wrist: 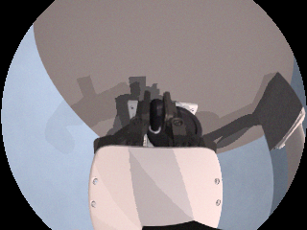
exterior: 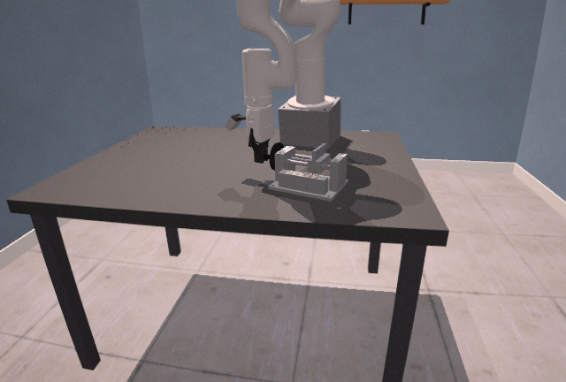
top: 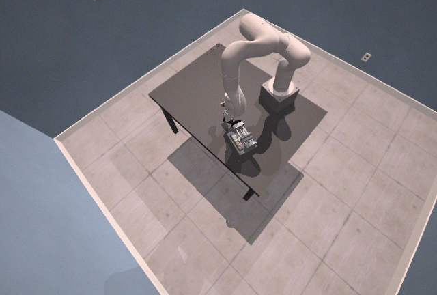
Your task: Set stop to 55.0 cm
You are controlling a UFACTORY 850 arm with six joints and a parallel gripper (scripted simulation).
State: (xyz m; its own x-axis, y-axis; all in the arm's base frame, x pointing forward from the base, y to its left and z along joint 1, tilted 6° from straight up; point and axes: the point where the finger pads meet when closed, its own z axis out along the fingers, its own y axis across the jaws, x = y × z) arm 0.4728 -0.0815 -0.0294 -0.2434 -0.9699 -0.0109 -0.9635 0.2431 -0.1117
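Right now my hand is 3 cm to the right of the black handwheel. Round my hand: dark handle: 1 cm to the left; then grey stop fixture: 3 cm ahead, 18 cm to the left, 1 cm above.
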